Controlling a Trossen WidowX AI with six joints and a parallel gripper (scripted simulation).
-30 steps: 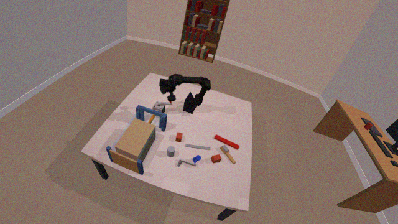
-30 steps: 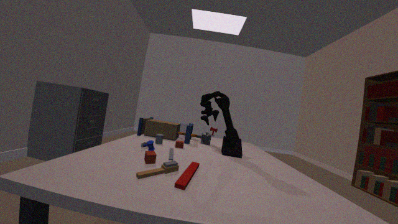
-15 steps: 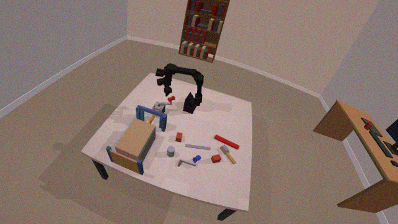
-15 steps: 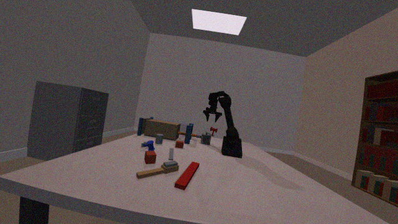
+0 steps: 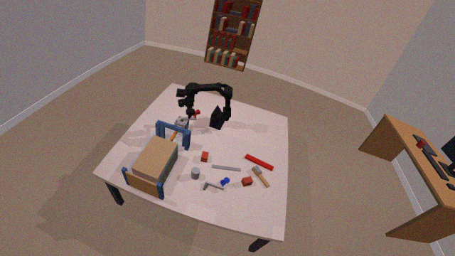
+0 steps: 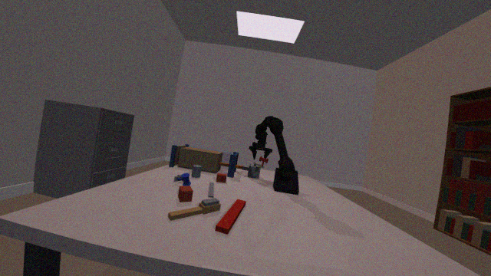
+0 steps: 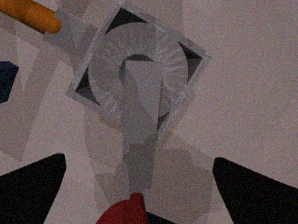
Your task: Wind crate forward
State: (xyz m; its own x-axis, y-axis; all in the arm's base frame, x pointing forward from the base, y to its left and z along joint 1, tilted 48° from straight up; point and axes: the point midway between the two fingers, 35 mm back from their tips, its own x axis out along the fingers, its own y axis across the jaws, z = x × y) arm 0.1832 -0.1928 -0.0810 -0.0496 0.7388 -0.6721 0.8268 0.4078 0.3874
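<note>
Right now the winch handle is 30 mm below my gripper tip, 10 mm to the left of it and 10 mm behind it. From my gripper tip the other things lie so: blue frame: 190 mm ahead, 40 mm below, 20 mm to the right; red knob: 50 mm to the left, 30 mm behind; grey winch: 110 mm below, 50 mm to the right, 20 mm ahead.
</note>
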